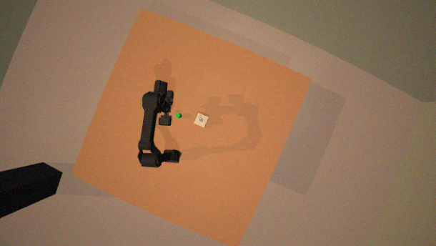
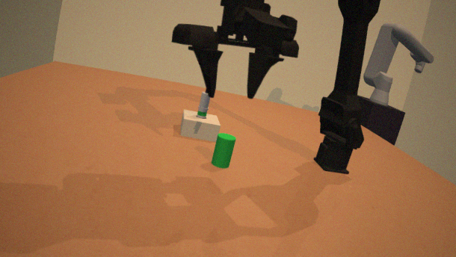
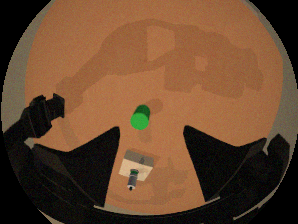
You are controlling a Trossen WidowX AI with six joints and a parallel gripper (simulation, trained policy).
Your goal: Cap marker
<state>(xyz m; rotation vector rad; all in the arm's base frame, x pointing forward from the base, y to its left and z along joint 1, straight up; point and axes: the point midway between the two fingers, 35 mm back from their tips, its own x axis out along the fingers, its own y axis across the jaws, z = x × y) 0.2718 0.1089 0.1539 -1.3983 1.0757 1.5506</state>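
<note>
My gripper tip is now 1 cm past the green cap, 3 cm to the left of it and 9 cm above it. From my gripper tip the other things lie so: holder block (2 cm ahead, 18 cm to the right, 10 cm below).
</note>
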